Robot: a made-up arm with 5 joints.
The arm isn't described. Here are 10 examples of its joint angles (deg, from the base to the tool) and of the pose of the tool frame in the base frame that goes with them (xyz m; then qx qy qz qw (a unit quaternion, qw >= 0)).
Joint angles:
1: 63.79 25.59 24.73 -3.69 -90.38
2: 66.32 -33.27 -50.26 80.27 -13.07
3: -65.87 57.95 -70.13 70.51 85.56
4: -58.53 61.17 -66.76 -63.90 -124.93
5: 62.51 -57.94 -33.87 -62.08 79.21
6: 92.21 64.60 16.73 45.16 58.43
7: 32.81 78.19 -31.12 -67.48 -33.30
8: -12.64 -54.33 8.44 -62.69 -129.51
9: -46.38 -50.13 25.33 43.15 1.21
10: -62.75 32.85 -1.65 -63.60 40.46
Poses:
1: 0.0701 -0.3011 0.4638 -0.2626 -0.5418 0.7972 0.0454
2: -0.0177 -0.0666 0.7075 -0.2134 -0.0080 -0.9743 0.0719
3: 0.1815 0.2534 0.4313 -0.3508 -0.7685 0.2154 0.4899
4: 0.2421 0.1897 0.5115 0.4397 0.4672 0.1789 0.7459
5: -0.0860 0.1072 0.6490 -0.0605 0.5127 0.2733 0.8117
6: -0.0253 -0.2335 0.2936 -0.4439 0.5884 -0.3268 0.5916
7: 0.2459 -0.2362 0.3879 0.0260 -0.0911 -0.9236 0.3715
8: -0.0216 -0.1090 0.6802 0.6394 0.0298 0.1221 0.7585
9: 0.0979 -0.0046 0.6356 -0.3115 -0.2515 -0.4096 0.8198
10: 0.1833 0.2186 0.5416 0.0743 -0.5973 -0.4730 0.6434
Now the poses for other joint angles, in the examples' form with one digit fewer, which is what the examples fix.
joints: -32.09 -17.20 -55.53 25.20 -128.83
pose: 0.127 -0.045 0.717 0.449 0.494 -0.096 0.738
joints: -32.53 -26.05 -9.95 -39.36 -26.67
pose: 0.085 -0.045 0.714 0.471 -0.266 -0.530 0.653
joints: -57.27 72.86 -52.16 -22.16 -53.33
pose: 0.263 0.233 0.420 -0.049 0.153 -0.366 0.917
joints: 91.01 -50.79 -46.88 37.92 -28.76
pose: -0.040 0.083 0.709 0.017 0.422 0.894 0.146
